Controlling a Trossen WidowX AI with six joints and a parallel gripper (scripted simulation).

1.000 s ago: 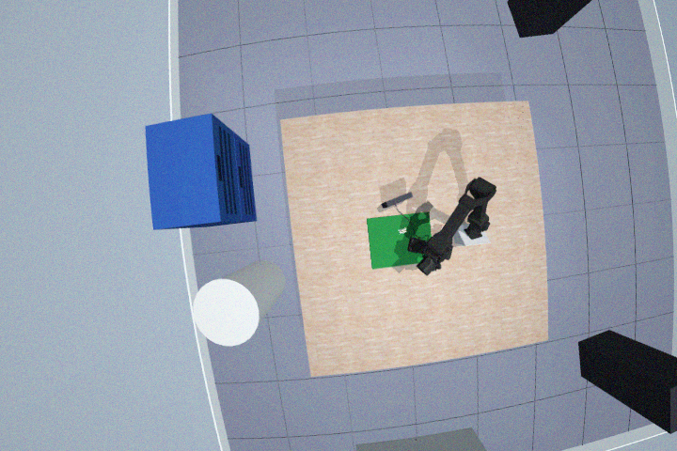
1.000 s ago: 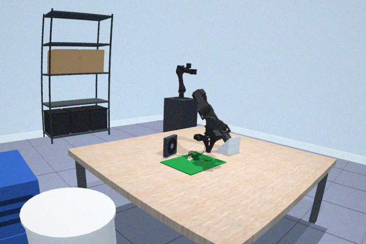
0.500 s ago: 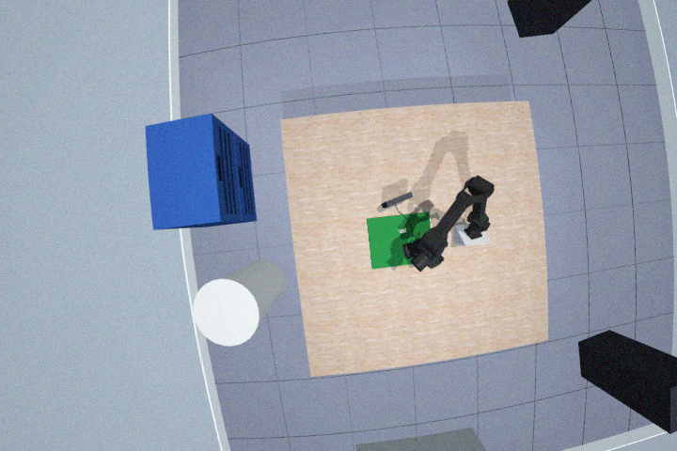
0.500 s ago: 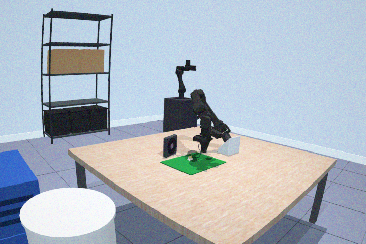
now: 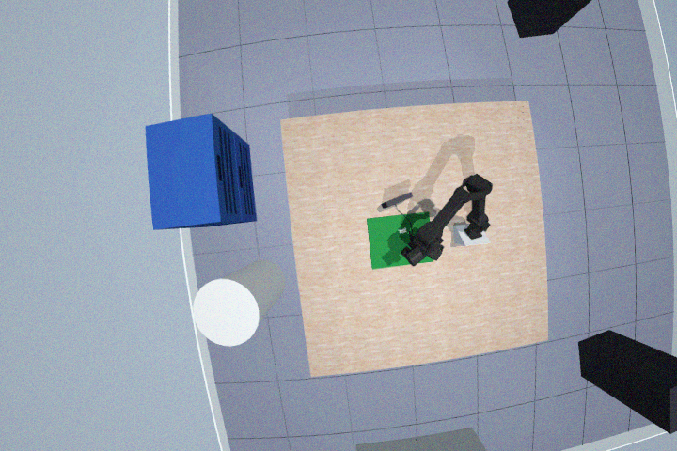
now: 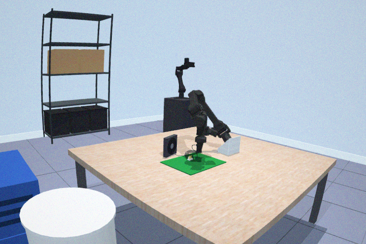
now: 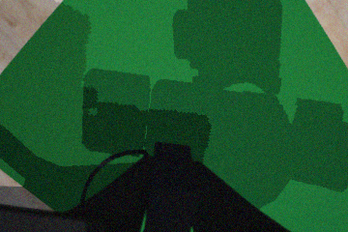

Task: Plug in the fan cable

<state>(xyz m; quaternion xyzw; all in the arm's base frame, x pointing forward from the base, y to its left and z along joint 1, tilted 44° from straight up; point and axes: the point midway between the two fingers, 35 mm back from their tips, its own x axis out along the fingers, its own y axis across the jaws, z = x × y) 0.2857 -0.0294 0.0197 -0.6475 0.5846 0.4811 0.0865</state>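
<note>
Right now the green board is 80 mm below my gripper tip, 50 mm ahead of it and 10 mm to the right of it. Round my gripper tip: black fan (190 mm to the right, 40 mm ahead, 10 mm below); then plug (10 mm to the right, 10 mm above).
</note>
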